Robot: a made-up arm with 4 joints.
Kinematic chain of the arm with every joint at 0, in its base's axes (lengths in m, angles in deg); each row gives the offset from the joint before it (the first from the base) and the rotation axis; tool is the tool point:
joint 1: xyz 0 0 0.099 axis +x
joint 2: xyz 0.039 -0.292 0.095 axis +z
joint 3: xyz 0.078 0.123 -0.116 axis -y
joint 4: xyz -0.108 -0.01 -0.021 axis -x
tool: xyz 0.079 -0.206 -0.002
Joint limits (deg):
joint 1: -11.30..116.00
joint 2: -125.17..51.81
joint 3: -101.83..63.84
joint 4: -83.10..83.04
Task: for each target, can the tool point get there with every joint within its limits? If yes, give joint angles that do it. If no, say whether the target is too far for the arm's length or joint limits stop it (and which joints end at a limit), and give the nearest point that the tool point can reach.
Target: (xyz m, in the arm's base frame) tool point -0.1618 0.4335 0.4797
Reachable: no: joint limits stop it (at a limit: joint 1, joint 2, joint 4) | nearest point 0.0535 0.2721 0.0898 | short by 0.474 m
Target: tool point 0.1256 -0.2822 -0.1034
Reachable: yes | joints 36.32 27.05 -7.31 12.47
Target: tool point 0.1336 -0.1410 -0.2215
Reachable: yes | joints 67.33 25.23 -84.94 2.31
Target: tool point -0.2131 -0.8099 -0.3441
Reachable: no: too far | nearest point -0.0415 -0.5103 -0.1802 | short by 0.382 m
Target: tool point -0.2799 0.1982 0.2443
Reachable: no: joint limits stop it (at a limit: joint 1, joint 4) | nearest point -0.0682 0.1867 -0.0093 | short by 0.331 m
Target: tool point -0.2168 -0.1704 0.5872
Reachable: no: joint limits stop it (at a limit: joint 1, joint 2, joint 4) | nearest point -0.0281 -0.2045 0.2905 | short by 0.353 m
